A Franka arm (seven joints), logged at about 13 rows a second.
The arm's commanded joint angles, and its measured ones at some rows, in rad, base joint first. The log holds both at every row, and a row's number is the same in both.
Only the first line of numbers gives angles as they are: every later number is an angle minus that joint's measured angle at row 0.
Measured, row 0:
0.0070, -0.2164, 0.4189, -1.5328, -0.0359, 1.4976, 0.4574
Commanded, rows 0 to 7:
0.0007, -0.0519, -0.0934, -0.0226, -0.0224, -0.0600, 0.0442
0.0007, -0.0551, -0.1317, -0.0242, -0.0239, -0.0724, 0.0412
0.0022, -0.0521, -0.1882, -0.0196, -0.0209, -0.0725, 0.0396
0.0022, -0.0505, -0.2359, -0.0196, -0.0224, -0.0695, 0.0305
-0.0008, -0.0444, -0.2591, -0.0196, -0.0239, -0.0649, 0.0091
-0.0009, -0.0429, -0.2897, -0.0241, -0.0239, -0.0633, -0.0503
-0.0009, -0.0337, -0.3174, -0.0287, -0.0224, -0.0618, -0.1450
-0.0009, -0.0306, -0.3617, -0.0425, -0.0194, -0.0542, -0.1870
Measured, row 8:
-0.0070, -0.0327, -0.3098, -0.0186, -0.0062, -0.0646, -0.0995
